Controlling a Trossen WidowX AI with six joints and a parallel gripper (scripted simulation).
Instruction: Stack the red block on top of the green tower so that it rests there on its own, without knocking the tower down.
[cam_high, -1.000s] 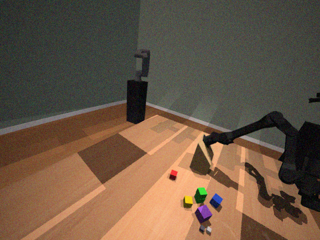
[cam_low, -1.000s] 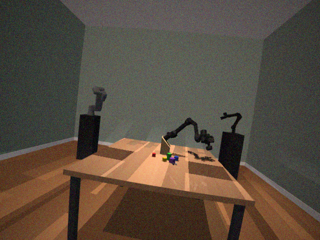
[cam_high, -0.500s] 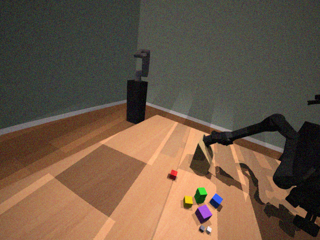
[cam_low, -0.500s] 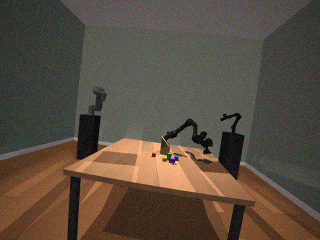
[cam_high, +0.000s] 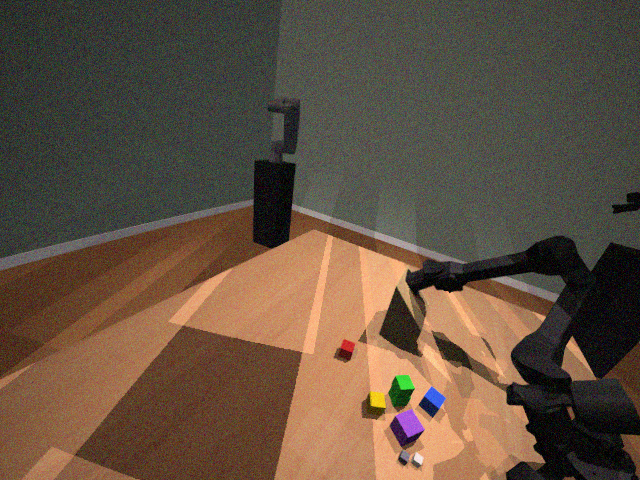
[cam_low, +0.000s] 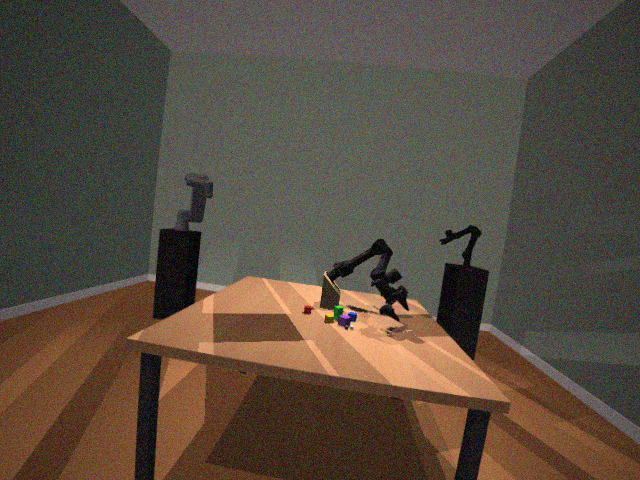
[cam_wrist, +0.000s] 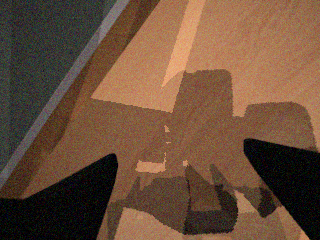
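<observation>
Now: gripper tip 170 mm past the red block, 460 mm to the left of it and 70 mm above it. From my gripper tip the other things lie so: green block 110 mm behind, 310 mm to the right, 40 mm below; then purple block 40 mm behind, 280 mm to the right, 70 mm below; then blue block 130 mm behind, 230 mm to the right, 70 mm below.
</observation>
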